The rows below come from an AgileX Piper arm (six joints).
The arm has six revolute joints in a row. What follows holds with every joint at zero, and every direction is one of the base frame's.
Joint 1 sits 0.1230 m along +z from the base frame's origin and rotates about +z.
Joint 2 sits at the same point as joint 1 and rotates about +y.
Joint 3 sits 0.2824 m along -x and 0.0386 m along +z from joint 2 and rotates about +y.
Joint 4 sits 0.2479 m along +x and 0.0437 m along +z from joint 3 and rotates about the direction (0.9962, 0, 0.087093).
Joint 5 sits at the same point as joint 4 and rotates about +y.
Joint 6 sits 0.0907 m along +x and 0.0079 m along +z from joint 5 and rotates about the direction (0.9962, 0, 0.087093).
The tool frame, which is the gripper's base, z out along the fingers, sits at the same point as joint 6; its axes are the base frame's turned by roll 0.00, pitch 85.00 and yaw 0.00 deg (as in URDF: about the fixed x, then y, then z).
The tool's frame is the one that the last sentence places.
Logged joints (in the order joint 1, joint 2, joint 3, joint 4, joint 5, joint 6), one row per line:
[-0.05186, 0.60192, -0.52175, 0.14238, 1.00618, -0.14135]
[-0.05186, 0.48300, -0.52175, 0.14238, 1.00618, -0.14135]
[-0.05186, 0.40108, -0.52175, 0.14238, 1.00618, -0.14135]
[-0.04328, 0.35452, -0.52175, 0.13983, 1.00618, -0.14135]
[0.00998, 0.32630, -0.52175, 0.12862, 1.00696, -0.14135]
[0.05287, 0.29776, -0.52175, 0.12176, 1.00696, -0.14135]
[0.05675, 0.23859, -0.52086, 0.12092, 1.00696, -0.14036]
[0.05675, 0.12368, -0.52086, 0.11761, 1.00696, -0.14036]
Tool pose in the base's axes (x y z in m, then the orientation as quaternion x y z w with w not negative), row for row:
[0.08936, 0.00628, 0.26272, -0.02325, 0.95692, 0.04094, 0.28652]
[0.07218, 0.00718, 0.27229, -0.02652, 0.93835, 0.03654, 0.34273]
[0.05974, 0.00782, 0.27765, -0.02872, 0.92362, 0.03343, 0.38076]
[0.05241, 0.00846, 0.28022, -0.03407, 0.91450, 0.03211, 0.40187]
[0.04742, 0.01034, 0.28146, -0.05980, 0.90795, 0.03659, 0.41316]
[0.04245, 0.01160, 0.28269, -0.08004, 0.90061, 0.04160, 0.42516]
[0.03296, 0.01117, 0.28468, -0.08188, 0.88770, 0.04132, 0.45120]
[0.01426, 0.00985, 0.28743, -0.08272, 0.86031, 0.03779, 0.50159]
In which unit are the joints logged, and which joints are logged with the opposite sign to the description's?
The joints are logged in radians. Opposite sign: none.
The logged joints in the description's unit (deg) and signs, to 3 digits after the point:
[-2.971, 34.487, -29.894, 8.158, 57.650, -8.099]
[-2.971, 27.674, -29.894, 8.158, 57.650, -8.099]
[-2.971, 22.980, -29.894, 8.158, 57.650, -8.099]
[-2.480, 20.312, -29.894, 8.012, 57.650, -8.099]
[0.572, 18.696, -29.894, 7.369, 57.695, -8.099]
[3.029, 17.060, -29.894, 6.976, 57.695, -8.099]
[3.252, 13.670, -29.843, 6.928, 57.695, -8.042]
[3.252, 7.086, -29.843, 6.739, 57.695, -8.042]

